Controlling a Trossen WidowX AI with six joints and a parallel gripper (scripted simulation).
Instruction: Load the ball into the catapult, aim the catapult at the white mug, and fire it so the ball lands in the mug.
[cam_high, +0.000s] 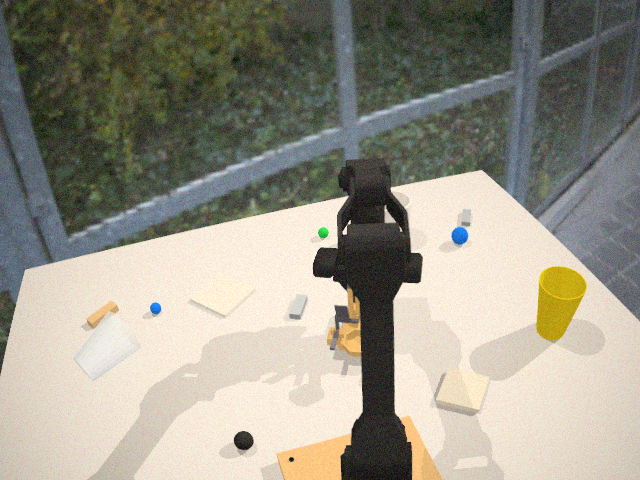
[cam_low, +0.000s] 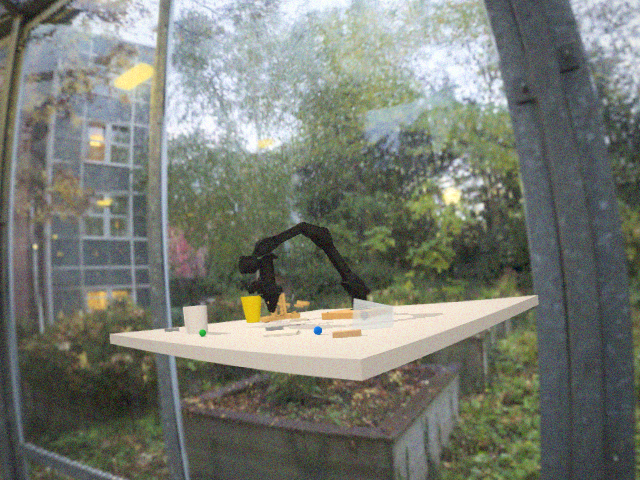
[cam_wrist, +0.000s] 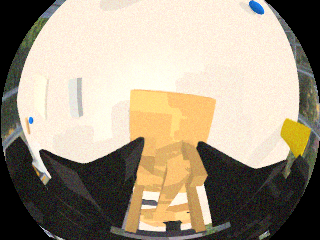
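The black ball is 270 mm to the left of my gripper tip, 220 mm behind it and 40 mm below it. The rest, counted from my gripper tip: tan square tile (210 mm behind, 110 mm to the right, 50 mm below); then wooden catapult (60 mm behind, 40 mm to the left, 20 mm above); then white mug (260 mm ahead, 130 mm to the right, 30 mm below).
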